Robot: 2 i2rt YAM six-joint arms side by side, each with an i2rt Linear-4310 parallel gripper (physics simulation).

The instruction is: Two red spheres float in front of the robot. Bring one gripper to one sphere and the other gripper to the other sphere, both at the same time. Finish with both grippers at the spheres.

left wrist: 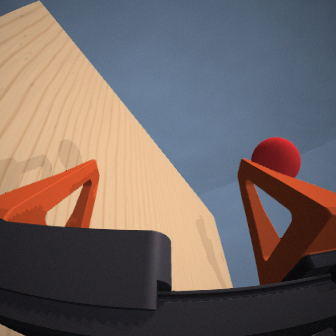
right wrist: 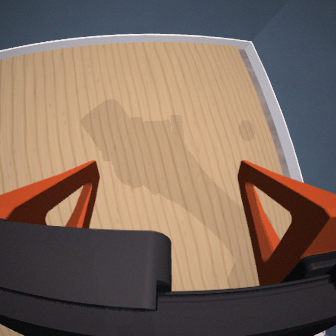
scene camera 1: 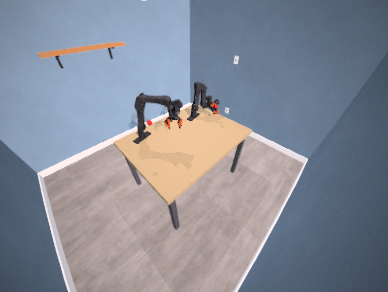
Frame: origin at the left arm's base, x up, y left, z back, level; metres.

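Where they show: left gripper, fingertip midpoint: (left wrist: 167, 166) (scene camera 1: 217, 111); right gripper, fingertip midpoint: (right wrist: 168, 168) (scene camera 1: 175, 129); left arm's base, origin of the base link: (scene camera 1: 193, 116); right arm's base, origin of the base link: (scene camera 1: 142, 137).
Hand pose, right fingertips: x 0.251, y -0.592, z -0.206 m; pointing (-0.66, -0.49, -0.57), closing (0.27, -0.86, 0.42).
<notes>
Each offset is from my right fingertips to the centre of the thing. Level surfaces: height alone.
One red sphere {dz +0.121, dx +0.098, dy -0.147 m} (scene camera 1: 149, 122) floats near the right arm's upright part, to the left of my right gripper (scene camera 1: 174, 126) (right wrist: 169, 161) in the scene view and apart from it. The right gripper is open and empty, its fingers pointing down over the table; no sphere shows in the right wrist view. My left gripper (scene camera 1: 214, 108) (left wrist: 167, 166) is open and empty. In the left wrist view a red sphere {dz -0.078, dx -0.033, dy +0.602 m} (left wrist: 276, 156) lies just beyond the right-hand finger's tip, outside the gap, its lower part hidden by that finger. In the scene view it is hard to tell from the orange fingers.
The wooden table {dx -0.251 m} (scene camera 1: 210, 145) (left wrist: 125, 150) (right wrist: 50, 100) stands under both arms, with arm shadows on it. The left gripper is near the table's far right edge. Blue walls stand behind, with a wooden shelf (scene camera 1: 82, 50) on the left wall.
</notes>
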